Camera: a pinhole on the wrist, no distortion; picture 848 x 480 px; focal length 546.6 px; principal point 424.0 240.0 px. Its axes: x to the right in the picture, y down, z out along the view. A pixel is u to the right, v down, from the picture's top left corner.
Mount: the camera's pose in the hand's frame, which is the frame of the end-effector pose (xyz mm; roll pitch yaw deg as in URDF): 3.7 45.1 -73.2 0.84 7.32 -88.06
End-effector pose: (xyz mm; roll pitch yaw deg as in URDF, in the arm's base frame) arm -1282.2 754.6 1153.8 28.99 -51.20 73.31
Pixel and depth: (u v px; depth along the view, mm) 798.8 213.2 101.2
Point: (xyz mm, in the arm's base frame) -1242.5 744.2 1152.7
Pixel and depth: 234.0 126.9 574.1
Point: -1322.5 247.8 1389.6
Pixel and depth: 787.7 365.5 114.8
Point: -1226.1 753.6 1181.9
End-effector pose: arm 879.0 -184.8 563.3 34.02 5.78 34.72
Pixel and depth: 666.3 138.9 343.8
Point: 991.8 -428.2 688.6
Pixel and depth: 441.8 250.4 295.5
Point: 970.0 -272.7 741.9
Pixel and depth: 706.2 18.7 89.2
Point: 862.0 -215.8 566.5
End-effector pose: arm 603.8 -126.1 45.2 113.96 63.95 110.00
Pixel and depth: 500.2 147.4 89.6
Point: 621.3 -112.5 61.8
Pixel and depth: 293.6 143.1 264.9
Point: 812.0 -86.0 82.3
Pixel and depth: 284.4 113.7 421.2
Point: 979.5 -92.5 110.8
